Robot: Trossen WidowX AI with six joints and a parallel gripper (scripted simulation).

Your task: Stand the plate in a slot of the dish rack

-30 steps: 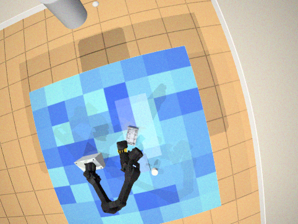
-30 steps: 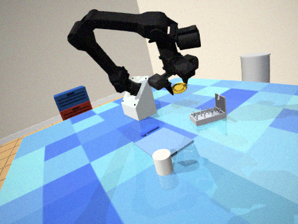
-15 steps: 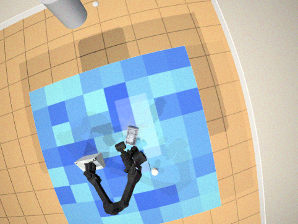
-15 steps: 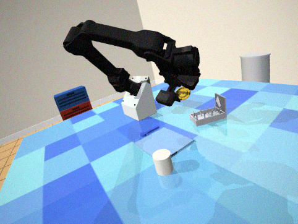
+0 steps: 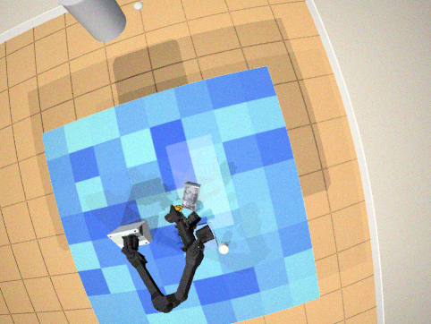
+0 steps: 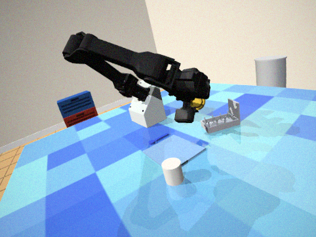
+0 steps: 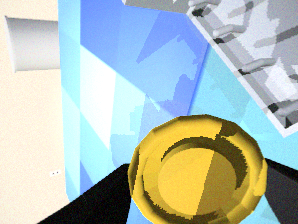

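Right now my gripper tip is 7 cm short of the grey dish rack, 6 cm above it and 2 cm to the right of it. Also, from my gripper tip: pale blue mat 19 cm to the right, 8 cm below, 6 cm ahead; white cylinder 26 cm to the right, 16 cm ahead, 6 cm below; yellow plate 1 cm to the right, 1 cm above.
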